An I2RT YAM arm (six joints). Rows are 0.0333 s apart.
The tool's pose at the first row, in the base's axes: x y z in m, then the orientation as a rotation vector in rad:
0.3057, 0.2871, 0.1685, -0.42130, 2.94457, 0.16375
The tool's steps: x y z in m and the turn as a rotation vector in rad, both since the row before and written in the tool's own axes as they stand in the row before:
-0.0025, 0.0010, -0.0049, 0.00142, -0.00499, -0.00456
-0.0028, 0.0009, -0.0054, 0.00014, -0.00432, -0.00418
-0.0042, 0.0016, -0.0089, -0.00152, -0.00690, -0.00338
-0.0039, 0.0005, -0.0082, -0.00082, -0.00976, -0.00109
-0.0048, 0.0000, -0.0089, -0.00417, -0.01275, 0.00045
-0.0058, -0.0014, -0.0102, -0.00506, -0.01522, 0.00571
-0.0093, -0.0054, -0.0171, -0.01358, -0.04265, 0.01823
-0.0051, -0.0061, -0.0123, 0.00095, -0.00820, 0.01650
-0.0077, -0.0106, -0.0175, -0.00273, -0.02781, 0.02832
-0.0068, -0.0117, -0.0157, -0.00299, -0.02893, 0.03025
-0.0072, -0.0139, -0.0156, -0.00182, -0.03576, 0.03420
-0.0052, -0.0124, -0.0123, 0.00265, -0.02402, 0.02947
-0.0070, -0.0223, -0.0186, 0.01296, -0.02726, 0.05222
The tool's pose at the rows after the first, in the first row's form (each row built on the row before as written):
0.3071, 0.2881, 0.1738, -0.42675, 2.93844, 0.16190
0.3087, 0.2890, 0.1797, -0.43195, 2.93311, 0.16188
0.3108, 0.2905, 0.1893, -0.43567, 2.92553, 0.16484
0.3130, 0.2910, 0.1981, -0.43534, 2.91572, 0.16755
0.3160, 0.2911, 0.2078, -0.43268, 2.90352, 0.17585
0.3200, 0.2899, 0.2188, -0.42208, 2.89030, 0.18658
0.3270, 0.2846, 0.2370, -0.38943, 2.85343, 0.21561
0.3307, 0.2778, 0.2495, -0.36410, 2.84949, 0.21845
0.3366, 0.2662, 0.2671, -0.31892, 2.82868, 0.23108
0.3417, 0.2533, 0.2825, -0.27140, 2.80648, 0.24433
0.3469, 0.2379, 0.2975, -0.21744, 2.77754, 0.25699
0.3500, 0.2240, 0.3088, -0.17176, 2.75888, 0.26153
0.3535, 0.1991, 0.3249, -0.09221, 2.74011, 0.25768

